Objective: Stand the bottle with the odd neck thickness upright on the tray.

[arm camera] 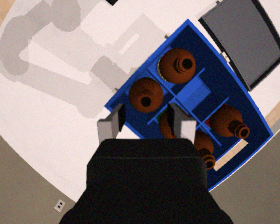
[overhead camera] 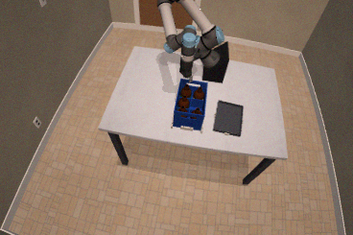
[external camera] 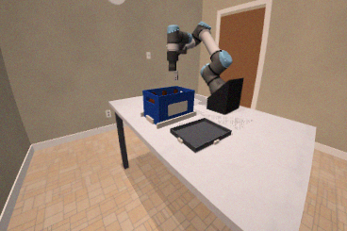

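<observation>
The blue crate is 9 cm ahead of my hand, 4 cm to the left of it and 16 cm below it. Round my hand: dark tray (11 cm ahead, 32 cm to the left, 23 cm below); bottle (18 cm ahead, 1 cm to the right, 15 cm below).
</observation>
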